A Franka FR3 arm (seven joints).
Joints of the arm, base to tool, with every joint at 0 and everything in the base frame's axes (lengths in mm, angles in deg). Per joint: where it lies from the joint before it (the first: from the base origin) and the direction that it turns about. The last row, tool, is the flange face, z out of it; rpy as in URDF.
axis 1: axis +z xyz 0 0 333
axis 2: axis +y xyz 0 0 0
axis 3: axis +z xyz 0 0 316
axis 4: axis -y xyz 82.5 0 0
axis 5: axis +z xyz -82.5 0 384
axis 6: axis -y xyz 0 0 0
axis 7: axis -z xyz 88 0 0
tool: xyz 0 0 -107 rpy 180 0 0
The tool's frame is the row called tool.
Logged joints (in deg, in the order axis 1, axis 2, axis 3, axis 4, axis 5, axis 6, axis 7), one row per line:
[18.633, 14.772, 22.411, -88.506, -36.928, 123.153, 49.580]
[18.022, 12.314, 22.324, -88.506, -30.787, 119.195, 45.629]
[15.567, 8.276, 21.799, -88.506, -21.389, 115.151, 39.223]
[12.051, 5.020, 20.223, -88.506, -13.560, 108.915, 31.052]
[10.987, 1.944, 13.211, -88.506, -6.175, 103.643, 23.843]
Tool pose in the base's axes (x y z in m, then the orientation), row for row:
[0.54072, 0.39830, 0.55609, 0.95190, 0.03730, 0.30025, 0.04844]
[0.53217, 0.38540, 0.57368, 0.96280, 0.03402, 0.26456, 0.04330]
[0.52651, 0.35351, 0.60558, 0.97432, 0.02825, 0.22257, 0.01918]
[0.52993, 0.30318, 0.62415, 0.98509, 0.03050, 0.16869, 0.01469]
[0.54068, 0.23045, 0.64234, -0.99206, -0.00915, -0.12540, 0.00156]
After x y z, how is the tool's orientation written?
As a quaternion, x y z w.
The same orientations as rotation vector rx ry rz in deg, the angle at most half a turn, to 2 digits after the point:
[166.25, 6.51, 52.44]
[168.68, 5.96, 46.35]
[173.27, 5.02, 39.58]
[175.68, 5.44, 30.08]
[-178.39, -1.65, -22.55]

